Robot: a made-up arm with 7 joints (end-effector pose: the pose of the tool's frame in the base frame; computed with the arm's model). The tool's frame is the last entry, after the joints. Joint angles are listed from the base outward.
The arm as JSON. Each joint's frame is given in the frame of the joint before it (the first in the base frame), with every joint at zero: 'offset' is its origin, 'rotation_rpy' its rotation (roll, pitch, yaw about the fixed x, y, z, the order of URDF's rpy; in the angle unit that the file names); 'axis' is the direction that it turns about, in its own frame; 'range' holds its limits. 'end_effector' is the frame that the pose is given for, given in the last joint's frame.
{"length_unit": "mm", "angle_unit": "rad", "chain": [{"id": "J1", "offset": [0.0, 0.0, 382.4], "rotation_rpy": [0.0, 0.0, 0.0], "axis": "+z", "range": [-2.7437, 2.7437]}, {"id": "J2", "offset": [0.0, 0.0, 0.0], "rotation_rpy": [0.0, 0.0, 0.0], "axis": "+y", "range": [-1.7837, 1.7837]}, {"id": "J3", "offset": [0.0, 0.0, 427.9], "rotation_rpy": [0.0, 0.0, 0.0], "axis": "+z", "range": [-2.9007, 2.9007]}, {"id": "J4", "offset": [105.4, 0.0, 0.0], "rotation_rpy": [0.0, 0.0, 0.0], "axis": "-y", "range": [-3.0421, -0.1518]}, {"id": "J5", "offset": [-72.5, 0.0, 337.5], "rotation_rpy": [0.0, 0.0, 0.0], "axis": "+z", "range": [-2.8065, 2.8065]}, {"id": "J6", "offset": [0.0, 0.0, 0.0], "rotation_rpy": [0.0, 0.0, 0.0], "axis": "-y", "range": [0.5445, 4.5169]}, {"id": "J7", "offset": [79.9, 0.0, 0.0], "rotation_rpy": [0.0, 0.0, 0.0], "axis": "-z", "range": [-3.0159, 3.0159]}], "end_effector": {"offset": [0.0, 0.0, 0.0], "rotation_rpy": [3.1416, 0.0, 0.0]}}
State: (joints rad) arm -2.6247 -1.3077 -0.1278 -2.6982 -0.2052 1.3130 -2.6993
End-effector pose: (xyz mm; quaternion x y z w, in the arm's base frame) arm -33.3 34.3 718.4 -0.9984 -0.0009 -0.0193 0.0527
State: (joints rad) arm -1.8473 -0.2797 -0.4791 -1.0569 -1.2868 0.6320 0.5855
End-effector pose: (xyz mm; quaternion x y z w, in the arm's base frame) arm -275.0 -69.5 1114.5 -0.3418 -0.8690 -0.3253 0.1487
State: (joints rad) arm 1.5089 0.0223 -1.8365 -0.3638 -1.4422 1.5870 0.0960
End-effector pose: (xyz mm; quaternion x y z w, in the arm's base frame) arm 177.7 -39.8 1227.1 0.5170 -0.4868 0.3703 0.5989
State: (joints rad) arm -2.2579 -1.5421 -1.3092 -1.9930 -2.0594 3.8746 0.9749
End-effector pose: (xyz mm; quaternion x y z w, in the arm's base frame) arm -54.8 494.8 542.1 0.0528 -0.3866 0.1780 0.9034
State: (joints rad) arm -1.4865 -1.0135 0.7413 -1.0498 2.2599 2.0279 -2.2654
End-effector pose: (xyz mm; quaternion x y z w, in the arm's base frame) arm 239.8 415.0 1027.5 0.1158 0.6820 0.6748 0.2570
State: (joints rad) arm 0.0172 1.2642 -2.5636 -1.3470 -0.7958 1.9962 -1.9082
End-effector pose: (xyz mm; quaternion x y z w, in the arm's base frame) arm 469.9 -276.2 941.5 0.3928 -0.1976 -0.8861 0.1467
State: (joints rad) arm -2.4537 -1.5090 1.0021 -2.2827 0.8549 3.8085 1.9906
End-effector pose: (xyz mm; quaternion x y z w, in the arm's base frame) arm 435.7 -42.8 656.2 -0.0356 0.2787 -0.9579 0.0587
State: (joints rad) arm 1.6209 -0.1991 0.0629 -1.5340 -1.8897 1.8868 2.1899
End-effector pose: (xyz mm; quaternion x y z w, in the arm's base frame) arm -76.1 399.8 981.7 -0.5492 0.1077 -0.7026 0.4394
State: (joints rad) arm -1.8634 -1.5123 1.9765 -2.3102 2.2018 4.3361 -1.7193
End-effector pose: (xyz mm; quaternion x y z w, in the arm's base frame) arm 391.2 192.7 288.4 0.3871 -0.0741 0.1691 0.9034
